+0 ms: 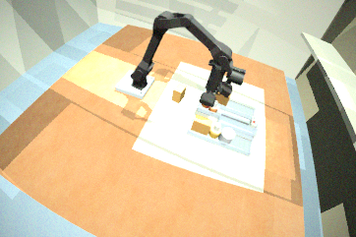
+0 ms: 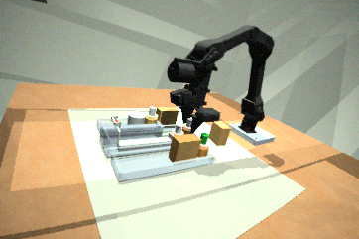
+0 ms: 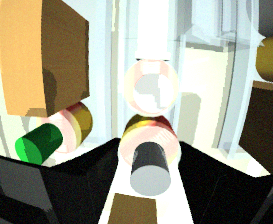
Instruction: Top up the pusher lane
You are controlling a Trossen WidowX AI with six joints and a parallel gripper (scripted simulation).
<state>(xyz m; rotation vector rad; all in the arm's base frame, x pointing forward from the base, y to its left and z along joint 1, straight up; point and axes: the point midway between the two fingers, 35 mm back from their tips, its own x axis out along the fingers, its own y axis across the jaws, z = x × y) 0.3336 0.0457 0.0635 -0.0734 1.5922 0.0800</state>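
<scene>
Right now the green-lidded jar is 1 cm behind my gripper tip, 8 cm to the left of it and 1 cm below it. The rest, counted from my gripper tip: grey lane unit: 14 cm ahead, 1 cm to the right, 3 cm below; pusher plate: 15 cm ahead, 1 cm to the right.
</scene>
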